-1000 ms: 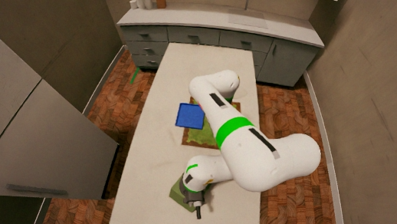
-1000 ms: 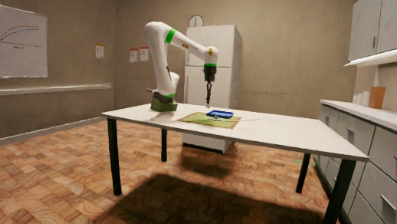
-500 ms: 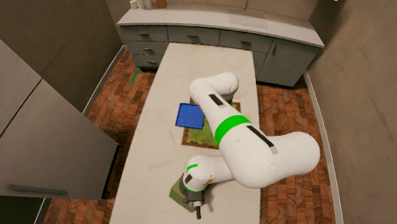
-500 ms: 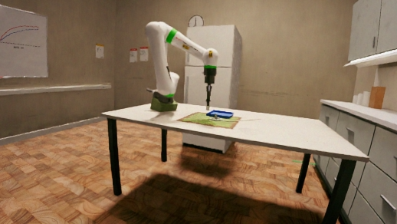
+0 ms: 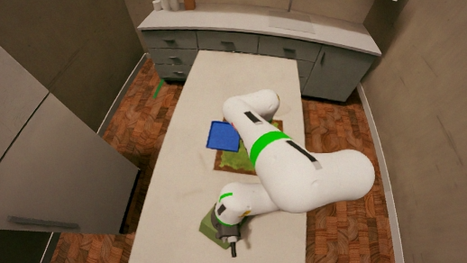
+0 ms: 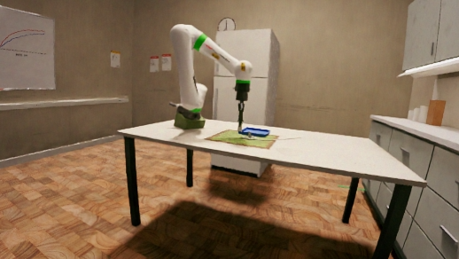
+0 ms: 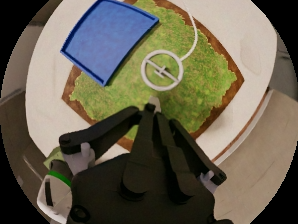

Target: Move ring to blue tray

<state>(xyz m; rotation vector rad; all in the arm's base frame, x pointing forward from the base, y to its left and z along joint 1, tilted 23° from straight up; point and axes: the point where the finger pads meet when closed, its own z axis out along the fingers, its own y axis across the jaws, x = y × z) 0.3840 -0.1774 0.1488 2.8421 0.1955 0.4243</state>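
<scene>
The green mat lies 90 mm below my hand, 30 mm ahead of it and 20 mm to the left of it. Also, from my hand: blue tray 180 mm to the left, 100 mm ahead, 70 mm below; grey stake 60 mm ahead, 50 mm below, 10 mm to the left.
</scene>
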